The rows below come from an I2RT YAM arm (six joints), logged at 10 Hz.
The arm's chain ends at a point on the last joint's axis. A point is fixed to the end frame.
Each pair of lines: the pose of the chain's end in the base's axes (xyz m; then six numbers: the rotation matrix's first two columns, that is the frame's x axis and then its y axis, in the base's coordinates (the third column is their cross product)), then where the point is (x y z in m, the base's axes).
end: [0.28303, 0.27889, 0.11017, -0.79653, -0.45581, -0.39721, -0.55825, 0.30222, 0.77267]
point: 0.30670 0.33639 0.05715
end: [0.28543, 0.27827, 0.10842, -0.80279, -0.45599, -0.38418, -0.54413, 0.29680, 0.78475]
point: 0.30792 0.33610 0.05525
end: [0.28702, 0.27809, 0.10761, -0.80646, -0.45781, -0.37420, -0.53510, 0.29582, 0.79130]
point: 0.30873 0.33596 0.05415
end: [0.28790, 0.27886, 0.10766, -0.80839, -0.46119, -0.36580, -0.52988, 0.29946, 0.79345]
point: 0.30914 0.33646 0.05372
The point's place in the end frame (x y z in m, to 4 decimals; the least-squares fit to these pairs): -0.0240 -0.0368 0.0689
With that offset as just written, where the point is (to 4 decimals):
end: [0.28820, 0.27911, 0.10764, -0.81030, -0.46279, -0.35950, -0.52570, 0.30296, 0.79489]
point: 0.3092 0.3365 0.0533
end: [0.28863, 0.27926, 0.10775, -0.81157, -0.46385, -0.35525, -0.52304, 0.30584, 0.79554]
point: 0.3094 0.3364 0.0532
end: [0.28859, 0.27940, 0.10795, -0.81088, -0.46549, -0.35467, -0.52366, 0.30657, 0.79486]
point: 0.3093 0.3365 0.0533
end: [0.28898, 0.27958, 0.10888, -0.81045, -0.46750, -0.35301, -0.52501, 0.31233, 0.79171]
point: 0.3098 0.3363 0.0539
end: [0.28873, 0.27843, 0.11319, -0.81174, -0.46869, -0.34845, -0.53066, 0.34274, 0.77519]
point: 0.3109 0.3332 0.0567
